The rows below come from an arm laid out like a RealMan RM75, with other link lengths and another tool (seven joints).
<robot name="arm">
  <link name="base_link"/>
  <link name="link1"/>
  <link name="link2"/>
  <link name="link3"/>
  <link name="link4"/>
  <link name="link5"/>
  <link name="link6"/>
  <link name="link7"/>
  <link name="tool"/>
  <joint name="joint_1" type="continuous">
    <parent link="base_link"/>
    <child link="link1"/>
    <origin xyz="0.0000 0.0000 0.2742" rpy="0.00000 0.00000 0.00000"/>
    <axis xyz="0 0 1"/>
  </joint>
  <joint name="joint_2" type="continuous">
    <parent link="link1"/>
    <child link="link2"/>
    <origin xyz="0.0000 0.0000 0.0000" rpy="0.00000 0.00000 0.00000"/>
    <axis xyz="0 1 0"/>
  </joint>
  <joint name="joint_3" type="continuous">
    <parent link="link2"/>
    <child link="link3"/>
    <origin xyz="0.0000 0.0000 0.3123" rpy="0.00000 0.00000 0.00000"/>
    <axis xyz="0 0 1"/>
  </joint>
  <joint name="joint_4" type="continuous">
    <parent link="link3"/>
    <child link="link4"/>
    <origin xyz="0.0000 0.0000 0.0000" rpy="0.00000 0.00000 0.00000"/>
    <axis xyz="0 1 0"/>
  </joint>
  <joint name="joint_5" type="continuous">
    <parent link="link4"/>
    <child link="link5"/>
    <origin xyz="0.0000 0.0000 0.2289" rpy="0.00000 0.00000 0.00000"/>
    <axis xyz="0 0 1"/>
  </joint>
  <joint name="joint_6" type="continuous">
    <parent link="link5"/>
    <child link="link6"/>
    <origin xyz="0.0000 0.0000 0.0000" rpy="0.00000 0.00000 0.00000"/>
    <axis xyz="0 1 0"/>
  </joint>
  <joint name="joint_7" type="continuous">
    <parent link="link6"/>
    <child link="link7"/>
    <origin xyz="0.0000 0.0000 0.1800" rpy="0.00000 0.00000 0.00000"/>
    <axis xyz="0 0 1"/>
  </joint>
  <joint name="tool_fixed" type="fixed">
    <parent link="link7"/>
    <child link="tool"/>
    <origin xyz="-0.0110 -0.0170 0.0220" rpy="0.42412 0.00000 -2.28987"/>
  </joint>
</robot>
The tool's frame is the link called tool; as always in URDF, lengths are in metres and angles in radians. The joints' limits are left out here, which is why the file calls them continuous.
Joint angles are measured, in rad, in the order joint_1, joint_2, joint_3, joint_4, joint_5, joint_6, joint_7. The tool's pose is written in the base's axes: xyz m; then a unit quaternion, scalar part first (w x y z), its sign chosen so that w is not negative. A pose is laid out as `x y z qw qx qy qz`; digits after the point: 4 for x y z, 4 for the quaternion.
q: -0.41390 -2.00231 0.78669 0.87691 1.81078 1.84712 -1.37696
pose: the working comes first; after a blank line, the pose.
Where each joint sits with the arm in this pose, in the base's axes (m; each line is computed from the numbers above, not from the rounded line before):
joint_1: 0.0000 0.0000 0.2742
joint_2: 0.0000 0.0000 0.2742
joint_3: -0.2597 0.1141 0.1436
joint_4: -0.2597 0.1141 0.1436
joint_5: -0.3789 0.3025 0.1952
joint_6: -0.3789 0.3025 0.1952
joint_7: -0.2867 0.3422 0.0459
the tool: -0.2886 0.3618 0.0234

-0.2886 0.3618 0.0234 0.1502 0.3393 0.9286 -0.0021
